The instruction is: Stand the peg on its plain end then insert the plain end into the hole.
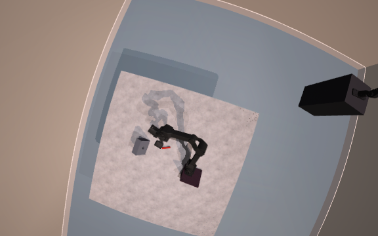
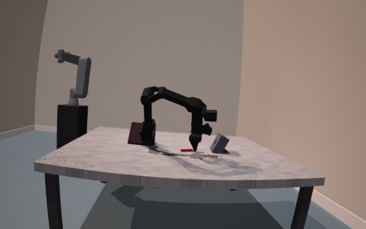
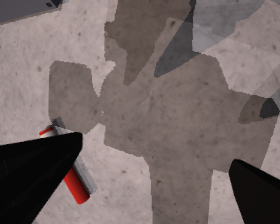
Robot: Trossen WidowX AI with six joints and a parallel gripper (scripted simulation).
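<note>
Right now the red peg is 3 cm behind my gripper tip, 10 cm to the left of it and 3 cm below it. From my gripper tip the other things lie so: sloped panel 14 cm ahead, 17 cm to the left, 1 cm above.
</note>
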